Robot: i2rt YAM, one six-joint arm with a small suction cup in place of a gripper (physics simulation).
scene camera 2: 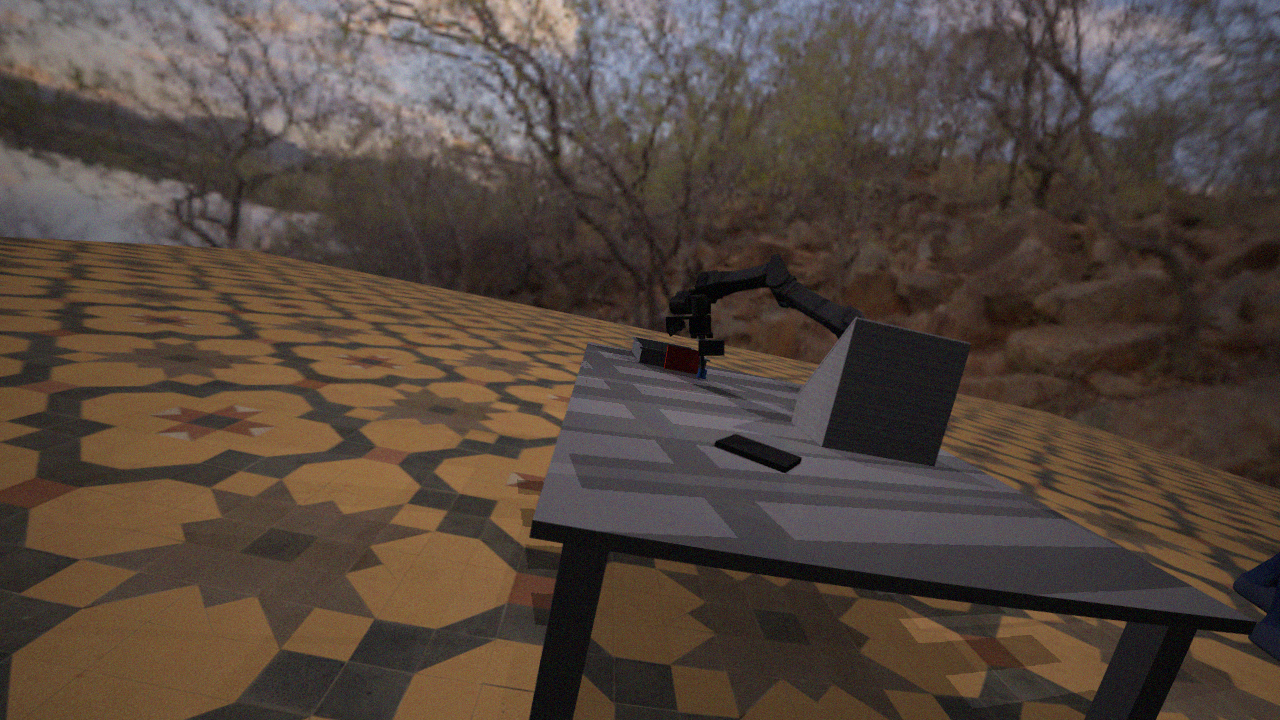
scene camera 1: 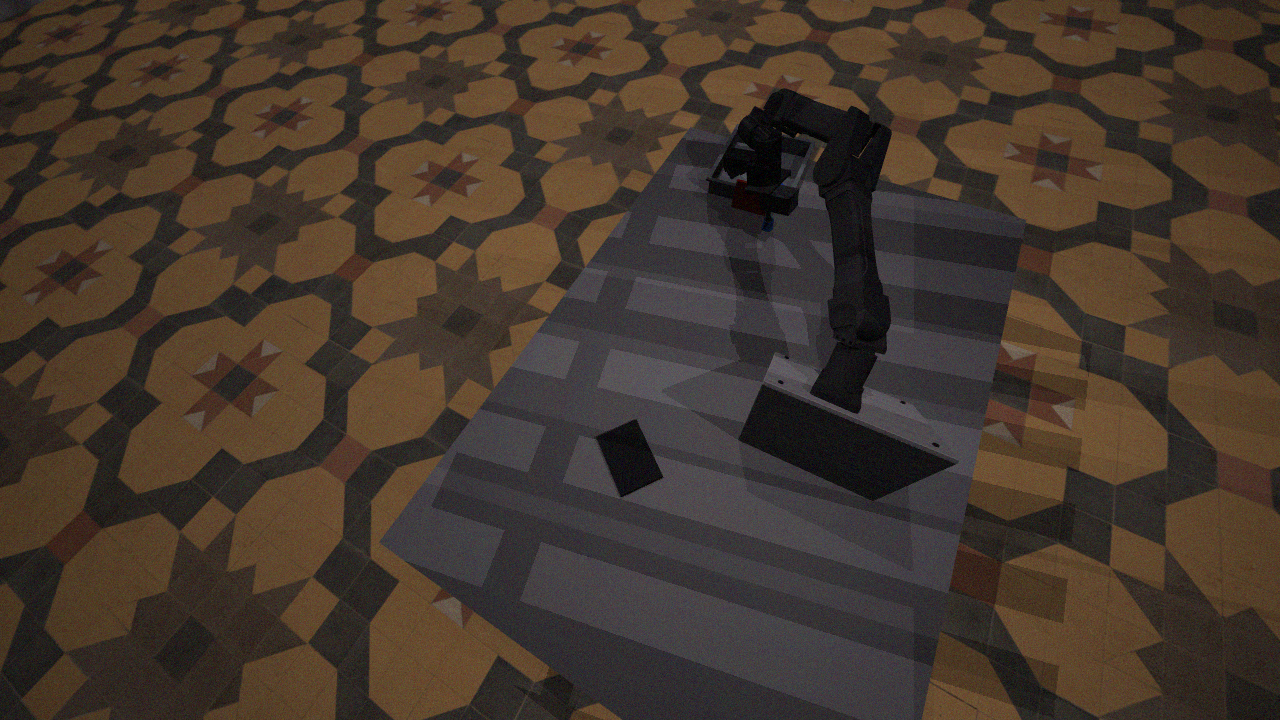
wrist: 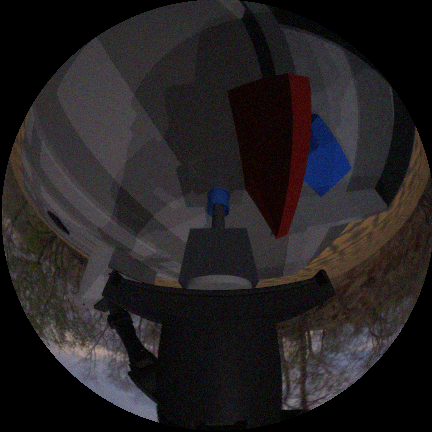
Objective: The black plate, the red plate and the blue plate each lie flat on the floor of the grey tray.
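Where they show: end effector, tool point: (scene camera 1: 768, 231) (wrist: 217, 194); arm's base, origin of the base link: (scene camera 2: 873, 365) (scene camera 1: 836, 390).
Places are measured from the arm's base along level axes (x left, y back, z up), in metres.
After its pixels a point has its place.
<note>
The blue plate (wrist: 327, 162) {y -0.342, x -0.576, z -0.163 m} lies flat on the floor of the grey tray (scene camera 1: 787, 205) (scene camera 2: 652, 353) {y -0.448, x -0.498, z -0.140 m} (wrist: 350, 214) {y -0.290, x -0.627, z -0.130 m}. The red plate (scene camera 1: 748, 197) {y -0.365, x -0.486, z -0.136 m} (scene camera 2: 682, 359) {y -0.354, x -0.488, z -0.138 m} (wrist: 265, 155) {y -0.363, x -0.490, z -0.125 m} stands steeply on edge along the tray's near wall, its broad face toward my cup; its lower edge is hard to make out. The black plate (scene camera 1: 629, 457) {y -0.270, x 0.238, z -0.166 m} (scene camera 2: 757, 452) {y -0.281, x 0.258, z -0.166 m} (wrist: 59, 222) {y -0.274, x 0.186, z -0.169 m} lies flat on the table, far from the tray. My suction cup (scene camera 1: 768, 223) (scene camera 2: 701, 370) (wrist: 218, 201) is blue and empty, low over the table outside the tray, beside the red plate and apart from it.
A large grey box with a sloped face (scene camera 1: 845, 447) {y 0.045, x 0.083, z -0.002 m} (scene camera 2: 895, 394) {y 0.020, x 0.085, z -0.042 m} stands by the arm's base, to one side of the black plate. The grey table (scene camera 1: 626, 608) {y -0.136, x 0.458, z -0.176 m} (scene camera 2: 644, 510) {y -0.476, x 0.543, z -0.175 m} is striped with shadows. The arm reaches over part of the tray in scene camera 1.
</note>
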